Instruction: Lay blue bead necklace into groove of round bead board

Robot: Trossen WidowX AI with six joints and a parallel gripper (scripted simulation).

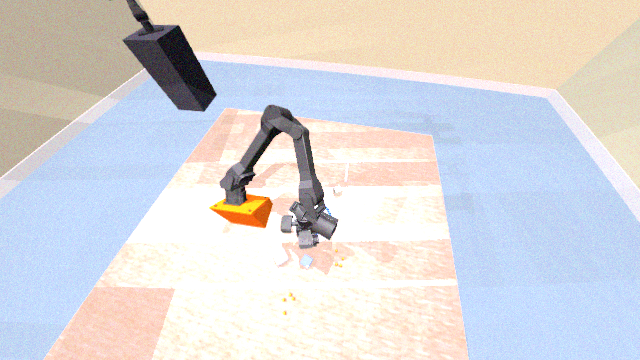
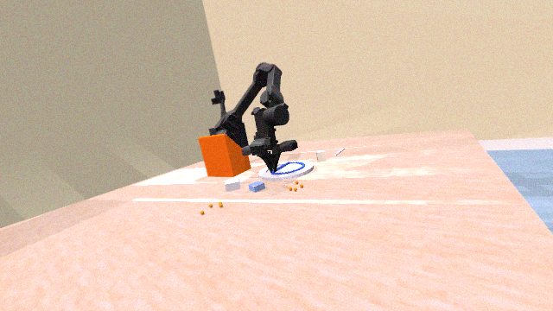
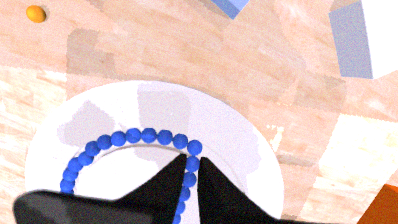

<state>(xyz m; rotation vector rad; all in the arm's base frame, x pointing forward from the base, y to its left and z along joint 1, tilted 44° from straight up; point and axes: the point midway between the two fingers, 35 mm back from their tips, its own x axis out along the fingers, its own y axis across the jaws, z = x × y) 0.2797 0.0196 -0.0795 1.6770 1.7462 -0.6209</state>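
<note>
Right now my gripper tip is 6 cm to the right of the round white bead board, 2 cm short of it and 1 cm above it. From my gripper tip the other things lie so: white block: 11 cm to the right, 9 cm behind; then light blue cube: 11 cm to the right, 1 cm below, 1 cm ahead; then beige cube: 19 cm to the left, 10 cm ahead.
</note>
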